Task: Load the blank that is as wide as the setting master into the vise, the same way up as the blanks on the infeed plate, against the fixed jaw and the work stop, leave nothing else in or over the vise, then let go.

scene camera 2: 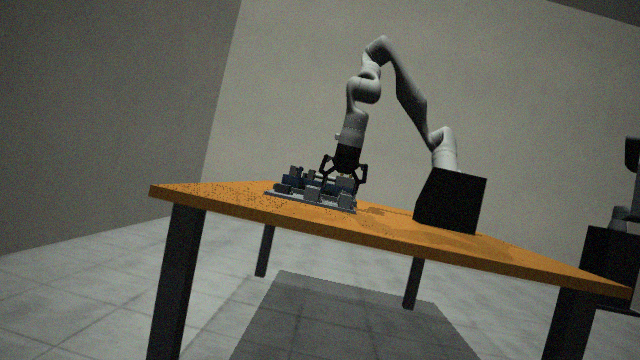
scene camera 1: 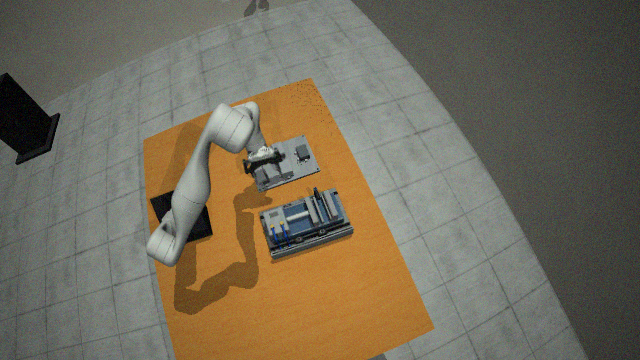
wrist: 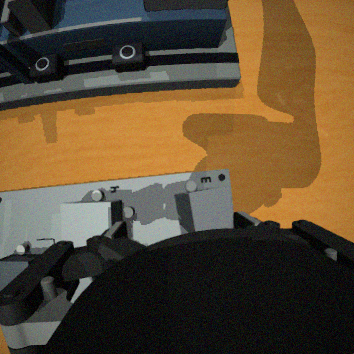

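Where they show: gripper, fingertip midpoint: [scene camera 2: 338, 191] [scene camera 1: 266, 172] [wrist: 180, 228]; arm's base, origin of the base link: [scene camera 2: 447, 192].
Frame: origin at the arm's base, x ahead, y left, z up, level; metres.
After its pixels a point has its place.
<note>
The infeed plate [scene camera 1: 311, 169] @(x 0.528, y 0.104, z -0.108 m) [scene camera 2: 327, 204] @(x 0.372, y 0.246, z -0.108 m) [wrist: 30, 205] @(x 0.511, y 0.105, z -0.108 m) carries grey blocks. One block [scene camera 2: 345, 200] [wrist: 212, 207] sits at the plate end by the mark "m"; a paler block [scene camera 2: 312, 193] [wrist: 85, 217] sits by the mark "h". A darker block [scene camera 1: 302, 152] @(x 0.513, y 0.176, z -0.083 m) [scene camera 2: 282, 188] @(x 0.512, y 0.210, z -0.094 m) is at the far end. Which one matches the setting master's width I cannot tell. My gripper [scene camera 1: 267, 167] @(x 0.356, y 0.122, z -0.072 m) [scene camera 2: 340, 189] @(x 0.356, y 0.122, z -0.072 m) [wrist: 180, 228] @(x 0.356, y 0.122, z -0.072 m) is open, low over the plate, its fingers around the "m" end block; contact is hidden. The vise [scene camera 1: 297, 227] @(x 0.415, y -0.136, z -0.056 m) [scene camera 2: 290, 180] @(x 0.541, y -0.042, z -0.075 m) [wrist: 175, 35] @(x 0.356, y -0.051, z -0.076 m) shows no block between its jaws in scene camera 1.
The vise stands close beside the plate on the orange table [scene camera 1: 310, 290] @(x 0.394, y -0.355, z -0.116 m) [scene camera 2: 390, 245] @(x 0.226, y 0.592, z -0.128 m) [wrist: 150, 145] @(x 0.384, y 0.045, z -0.116 m). Two yellow-topped posts [scene camera 1: 277, 225] @(x 0.352, y -0.125, z -0.020 m) stand at the vise's end away from the jaws. The black robot pedestal [scene camera 1: 201, 225] @(x 0.070, y -0.039, z -0.039 m) [scene camera 2: 450, 200] @(x 0.004, y 0.074, z -0.024 m) is at the table's side.
</note>
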